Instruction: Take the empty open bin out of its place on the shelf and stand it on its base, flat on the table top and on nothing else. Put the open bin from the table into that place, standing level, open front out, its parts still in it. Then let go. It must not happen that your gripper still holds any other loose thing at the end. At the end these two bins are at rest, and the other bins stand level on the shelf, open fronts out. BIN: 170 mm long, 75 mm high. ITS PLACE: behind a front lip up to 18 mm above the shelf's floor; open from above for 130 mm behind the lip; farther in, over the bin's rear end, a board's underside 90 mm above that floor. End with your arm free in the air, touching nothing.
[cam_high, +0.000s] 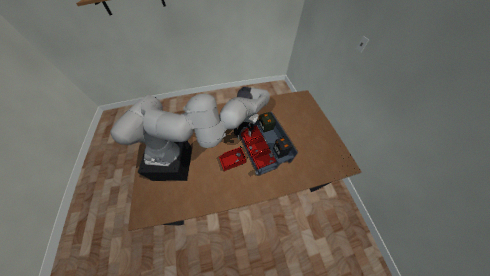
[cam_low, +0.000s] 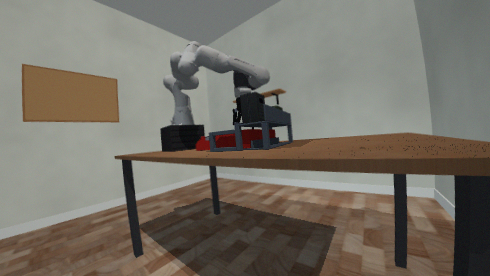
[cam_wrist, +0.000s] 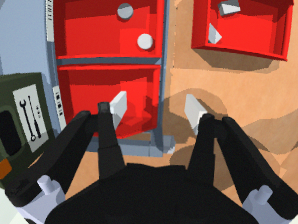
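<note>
Now: the grey shelf lip 110 mm to the right of my hand, 70 mm below it and 20 mm ahead of it. Also, from my hand: black box: 230 mm ahead, 180 mm to the right, 80 mm above.
</note>
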